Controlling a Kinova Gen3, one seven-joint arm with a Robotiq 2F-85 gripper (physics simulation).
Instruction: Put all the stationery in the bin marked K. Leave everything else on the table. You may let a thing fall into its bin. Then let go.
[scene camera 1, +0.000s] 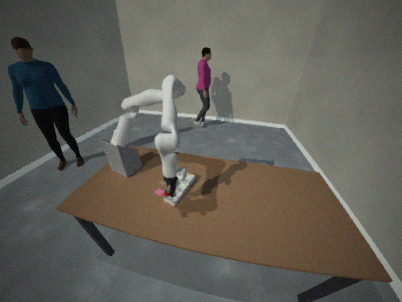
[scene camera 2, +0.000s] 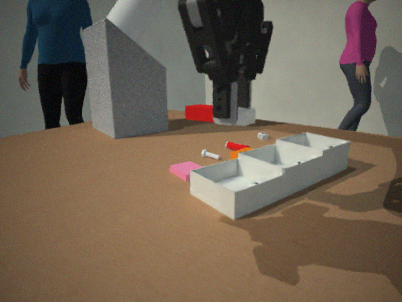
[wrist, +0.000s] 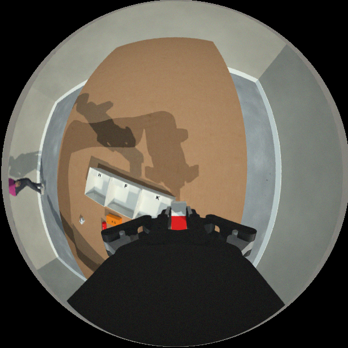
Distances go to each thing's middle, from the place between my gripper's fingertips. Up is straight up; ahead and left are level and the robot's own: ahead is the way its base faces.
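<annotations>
There is the white three-compartment tray (scene camera 2: 259, 177), which I find 8 cm below my hand, 14 cm to the left of it and 1 cm ahead of it. The red-and-white block (scene camera 2: 198, 112) sits 1 cm above my hand and 1 cm behind it. Going by their middles, the block is the nearest to my hand of the things named here.
</annotations>
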